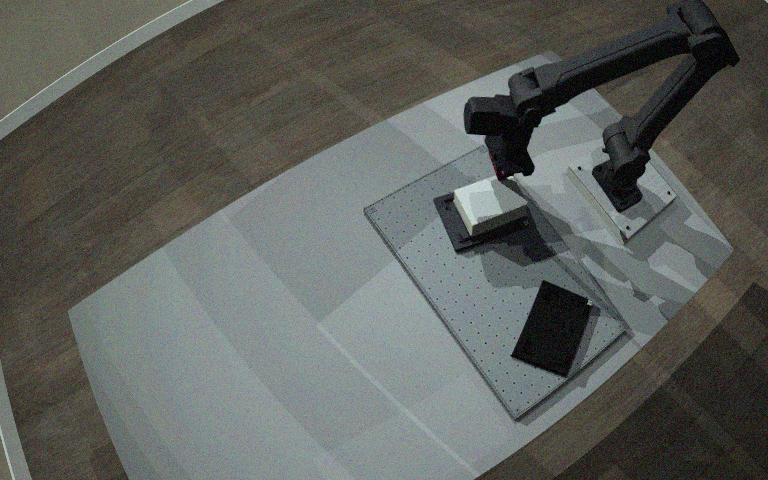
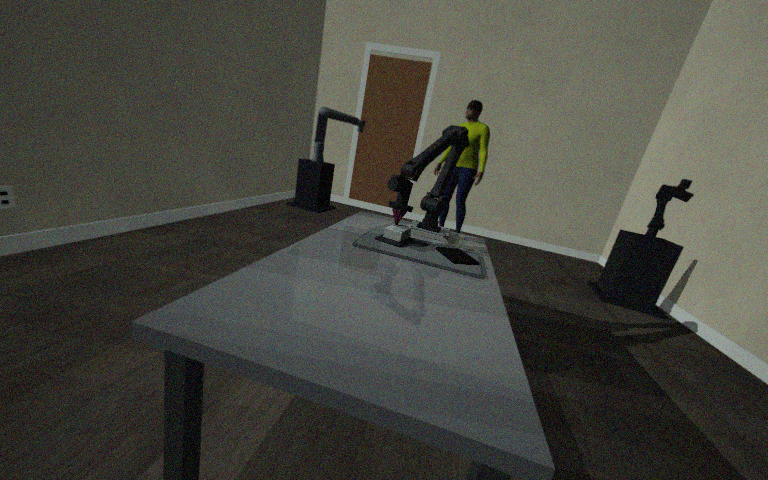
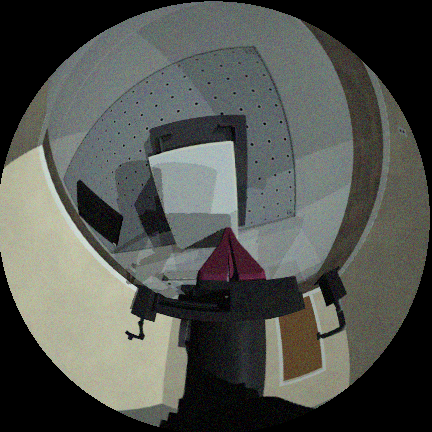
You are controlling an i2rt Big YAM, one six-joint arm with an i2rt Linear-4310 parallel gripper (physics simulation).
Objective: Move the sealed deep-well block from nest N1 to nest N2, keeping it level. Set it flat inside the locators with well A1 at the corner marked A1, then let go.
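Places are measured from the arm's base along level axes (x ahead, y left, z up), in millimetres.
Where they show: gripper, fingertip midpoint: (image 1: 500, 179) (image 2: 395, 224) (image 3: 227, 230); arm's base at its link origin: (image 1: 616, 186) (image 2: 428, 228).
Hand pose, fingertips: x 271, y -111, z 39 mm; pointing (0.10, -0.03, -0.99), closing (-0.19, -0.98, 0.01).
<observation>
Each offset is from my fingertips to the top centre of the thing. "*": to the spot under its first point. Level surfaces: height alone.
The white deep-well block {dx +37, dy +26, dz +1 mm} (image 1: 489, 204) (image 2: 397, 232) (image 3: 192, 187) stands on a dark nest {* dx +130, dy +16, dz -46 mm} (image 1: 447, 223) (image 2: 385, 241) (image 3: 241, 175), with small locators showing beside it. I cannot tell whether it lies fully flat. A black plate-like nest {dx +47, dy +307, dz -40 mm} (image 1: 552, 328) (image 2: 457, 255) (image 3: 100, 212) lies turned at an angle on the same board, with a small white mark at one corner. Nest labels and well A1 are not readable. My gripper (image 1: 501, 176) (image 2: 397, 224) (image 3: 227, 230) is shut and empty. Its red fingertips meet close to the block's arm-side edge; contact cannot be told.
A perforated board {dx +77, dy +150, dz -57 mm} (image 1: 447, 305) (image 2: 419, 257) (image 3: 270, 145) carries both nests on the grey table {dz -71 mm} (image 1: 254, 339) (image 2: 339, 328). The arm's pale base plate (image 1: 651, 200) is beside the board. A person (image 2: 472, 144) stands behind the table, and other arms stand on dark pedestals (image 2: 314, 183) (image 2: 640, 268).
</observation>
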